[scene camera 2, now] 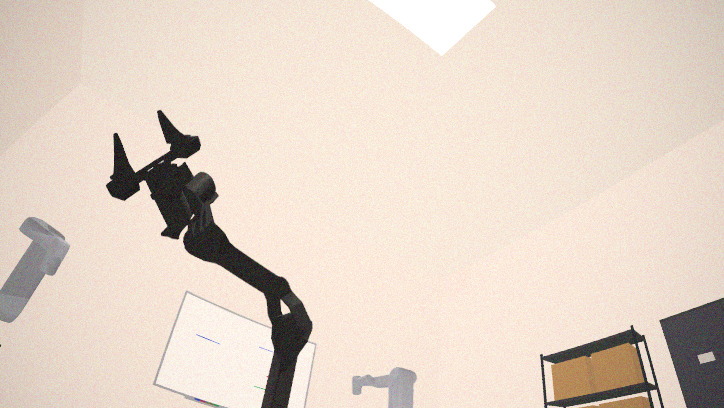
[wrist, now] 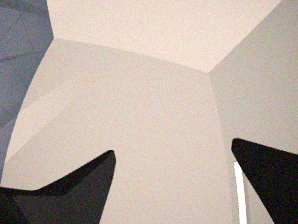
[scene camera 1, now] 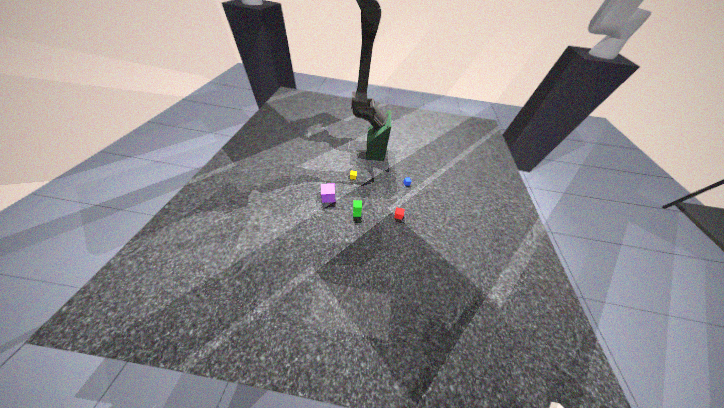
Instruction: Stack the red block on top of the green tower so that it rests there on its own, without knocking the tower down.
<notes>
My gripper (scene camera 2: pixel 137 121) is open, with nothing in its grasp.
My gripper also shows in the wrist view (wrist: pixel 174 151).
</notes>
